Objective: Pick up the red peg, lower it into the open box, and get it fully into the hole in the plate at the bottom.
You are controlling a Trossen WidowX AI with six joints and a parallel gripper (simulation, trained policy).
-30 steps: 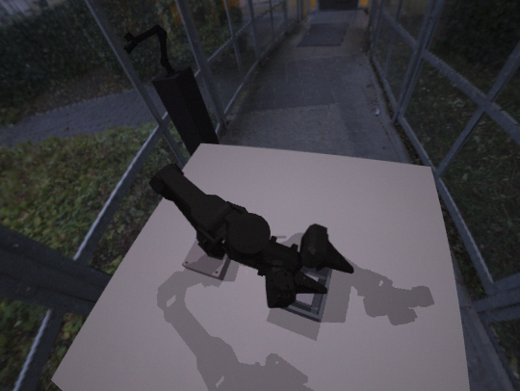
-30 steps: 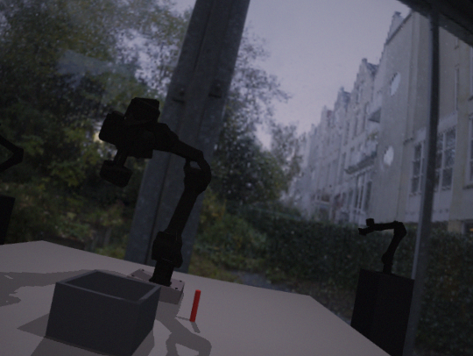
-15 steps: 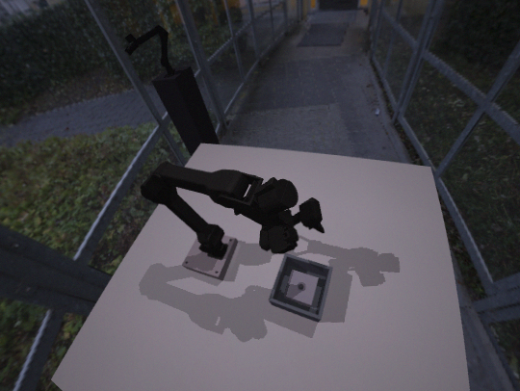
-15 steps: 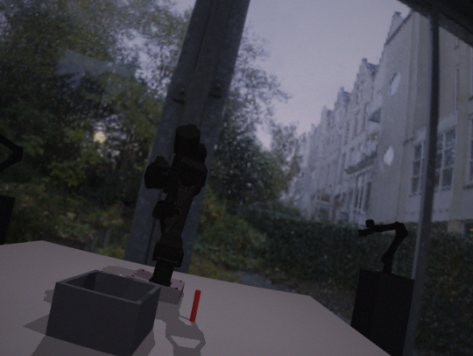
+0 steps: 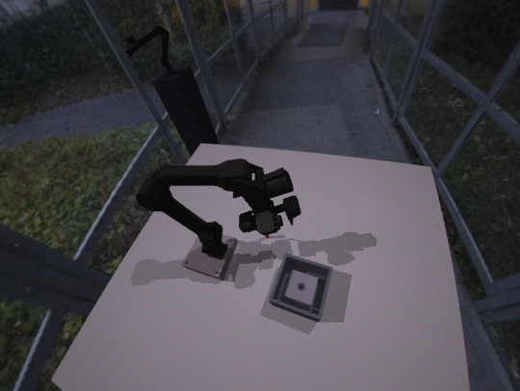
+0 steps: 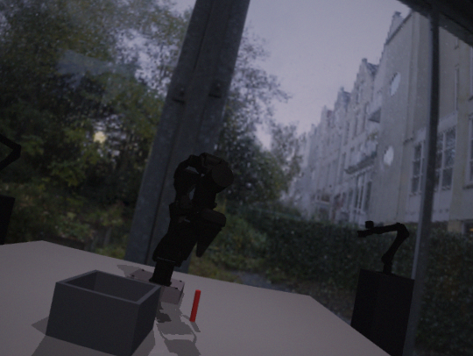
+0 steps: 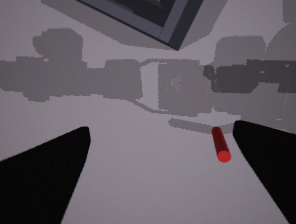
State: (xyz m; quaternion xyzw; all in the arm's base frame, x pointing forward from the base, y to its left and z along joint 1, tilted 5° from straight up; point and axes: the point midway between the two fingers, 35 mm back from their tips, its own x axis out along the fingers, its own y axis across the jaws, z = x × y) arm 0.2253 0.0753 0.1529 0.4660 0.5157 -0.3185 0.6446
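Now: gripper tip 13 cm above the red peg, 7 cm past it and 3 cm to the right of it. From my gripper tip the other things lie so: plate (14 cm to the right, 12 cm below, 10 cm ahead); then grey box (14 cm to the right, 14 cm below, 10 cm ahead).
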